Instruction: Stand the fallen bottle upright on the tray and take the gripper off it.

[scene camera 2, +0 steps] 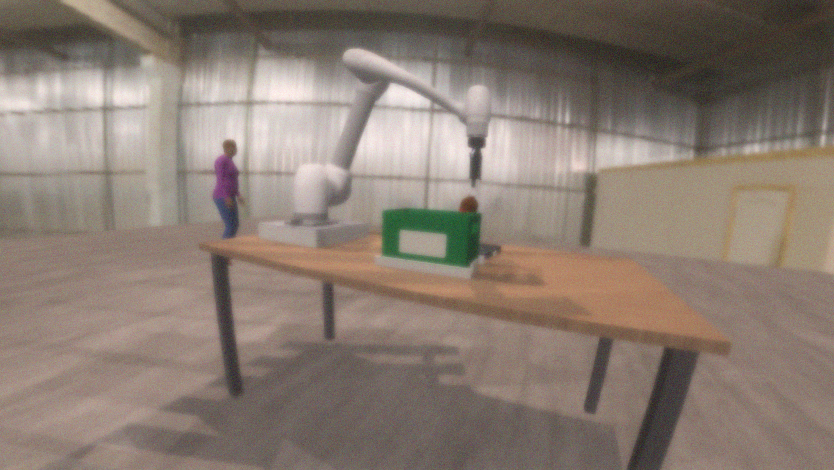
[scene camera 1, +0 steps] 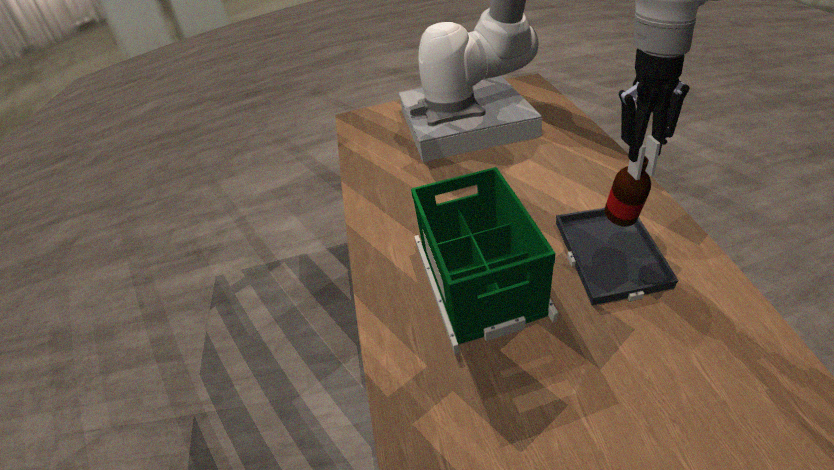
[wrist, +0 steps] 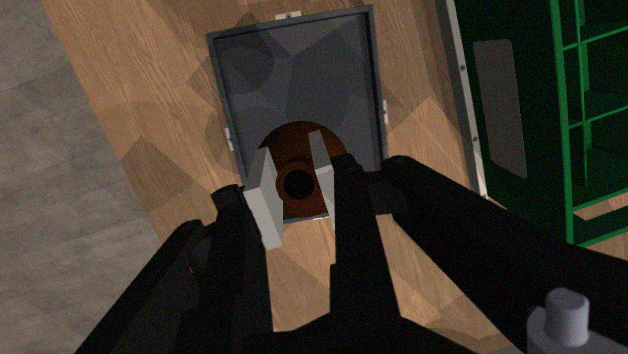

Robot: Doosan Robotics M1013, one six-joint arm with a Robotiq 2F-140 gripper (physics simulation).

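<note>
The brown bottle with a red band is close to upright, neck up, in the air above the end of the tray nearest the robot base. My gripper is shut on its neck from above, with one pale finger pad on each side. In the wrist view the round mouth faces the camera between the pads. The dark grey tray lies flat on the table under the bottle. In scene camera 2 the crate hides part of the tray and the bottle's lower part.
A green crate with inner dividers stands beside the tray, inside pale rails. The robot base stands on a grey block on the wooden table. A person stands beyond the table.
</note>
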